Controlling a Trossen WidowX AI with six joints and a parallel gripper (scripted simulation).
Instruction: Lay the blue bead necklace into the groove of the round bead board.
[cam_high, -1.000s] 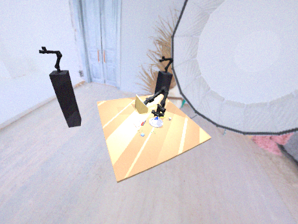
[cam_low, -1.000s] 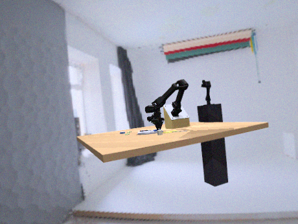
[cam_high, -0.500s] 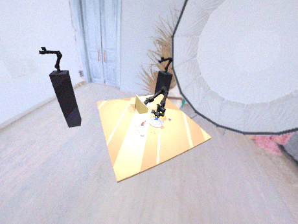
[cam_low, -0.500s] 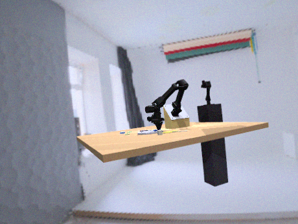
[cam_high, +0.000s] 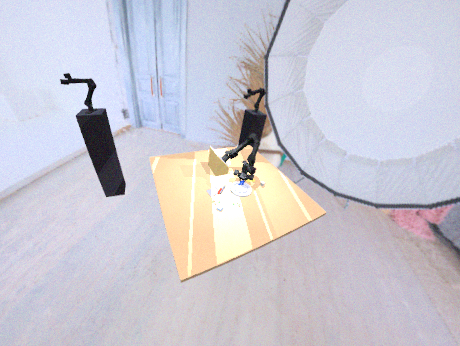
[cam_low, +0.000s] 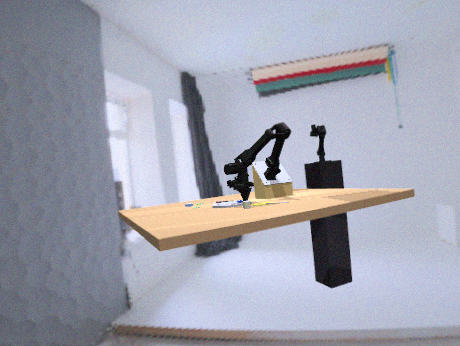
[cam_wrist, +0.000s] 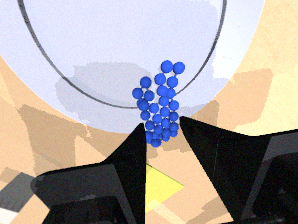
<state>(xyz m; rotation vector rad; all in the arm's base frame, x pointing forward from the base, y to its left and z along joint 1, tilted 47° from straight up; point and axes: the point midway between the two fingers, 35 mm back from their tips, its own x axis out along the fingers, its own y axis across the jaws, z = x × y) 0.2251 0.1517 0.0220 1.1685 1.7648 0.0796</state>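
The round bead board lies 8 cm ahead of my gripper tip, 5 cm to the right of it and 1 cm below it. The rest, counted from my gripper tip: yellow flat piece 5 cm behind, 11 cm to the left, 2 cm below; then grey-white stick 10 cm behind, 18 cm to the left, 1 cm below; then white cylinder 8 cm ahead, 19 cm to the left.
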